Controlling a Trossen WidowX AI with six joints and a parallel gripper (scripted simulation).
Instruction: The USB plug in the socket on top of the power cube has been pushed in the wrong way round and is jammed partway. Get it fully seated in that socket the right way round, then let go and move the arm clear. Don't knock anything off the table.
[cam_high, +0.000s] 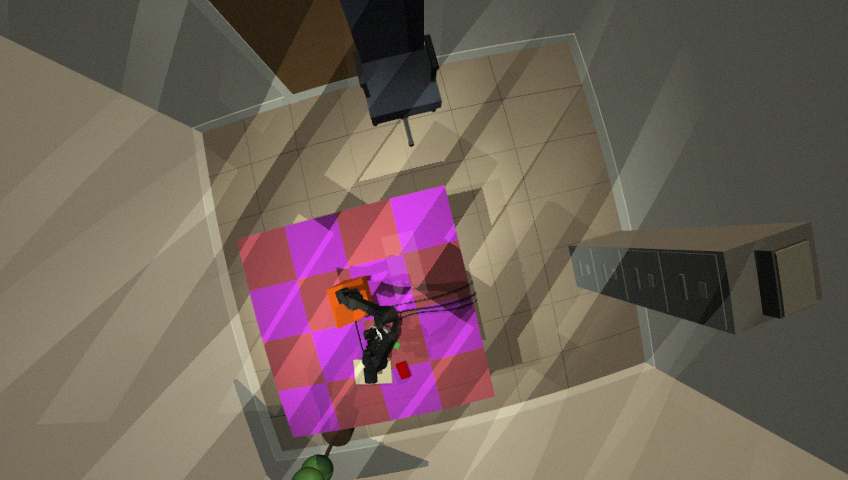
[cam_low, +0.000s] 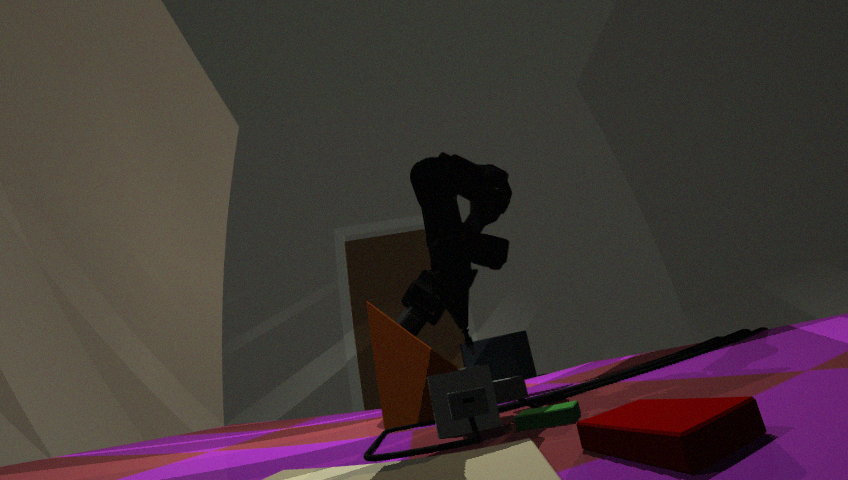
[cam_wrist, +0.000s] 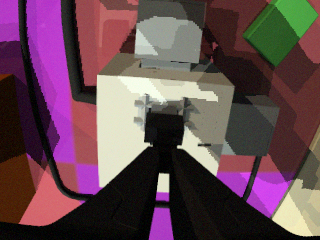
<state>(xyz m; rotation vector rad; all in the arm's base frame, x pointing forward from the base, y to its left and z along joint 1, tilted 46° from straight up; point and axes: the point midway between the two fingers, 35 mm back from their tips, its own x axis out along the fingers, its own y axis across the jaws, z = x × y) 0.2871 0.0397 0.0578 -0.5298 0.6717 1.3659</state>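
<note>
Now: gripper tip 2 cm above the dark USB plug. Round my gripper tip: pale sheet (22 cm ahead, 14 cm to the right, 13 cm below); then green block (12 cm below, 10 cm ahead, 4 cm to the left); then USB socket (6 cm below).
</note>
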